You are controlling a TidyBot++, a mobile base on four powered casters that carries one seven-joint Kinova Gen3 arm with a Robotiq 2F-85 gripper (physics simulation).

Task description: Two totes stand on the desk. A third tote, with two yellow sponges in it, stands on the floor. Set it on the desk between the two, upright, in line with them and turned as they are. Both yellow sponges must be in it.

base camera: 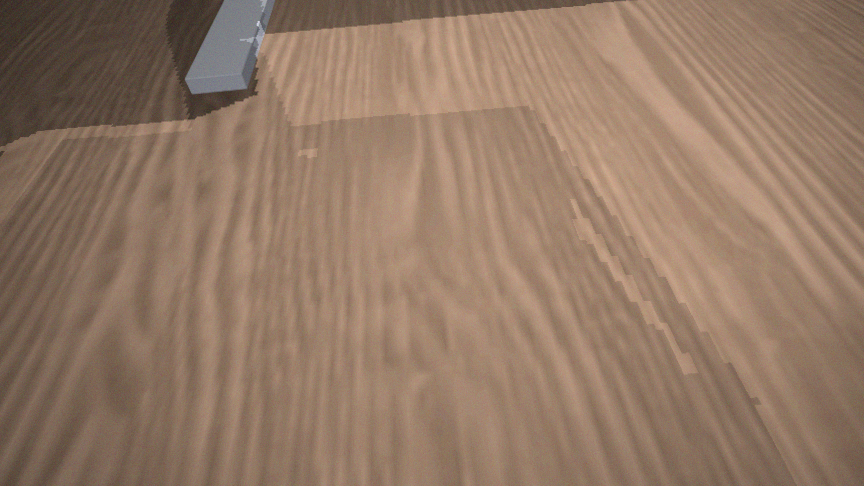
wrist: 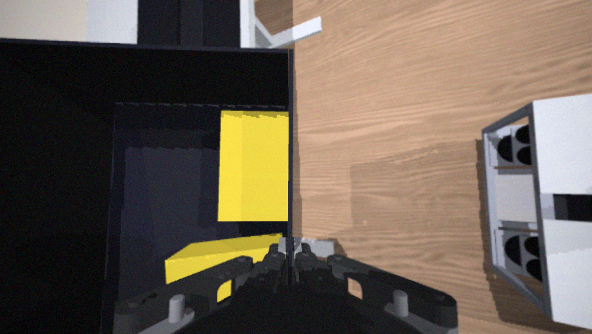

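Observation:
My gripper (wrist: 289,249) is shut on the rim of the right-hand wall of the dark tote (wrist: 290,150), which is held above the floor. Two yellow sponges are in this tote. One sponge (wrist: 254,167) lies against the gripped wall. The other sponge (wrist: 216,252) lies nearer the fingers and is partly hidden by them. The tote's left part runs out of the wrist view. Beyond its far wall, at the top left, part of the pale desk (wrist: 112,20) shows with part of a dark tote (wrist: 160,20) on it. A second desk tote cannot be made out.
A white desk leg with an angled foot (wrist: 305,30) stands beyond the tote's far right corner. A pale bar end (wrist: 322,247) shows beside the fingertips. The white mobile base (wrist: 565,145) is at the right. In the base view, a grey bar (base camera: 220,57) lies over the shadowed wood floor (base camera: 422,272).

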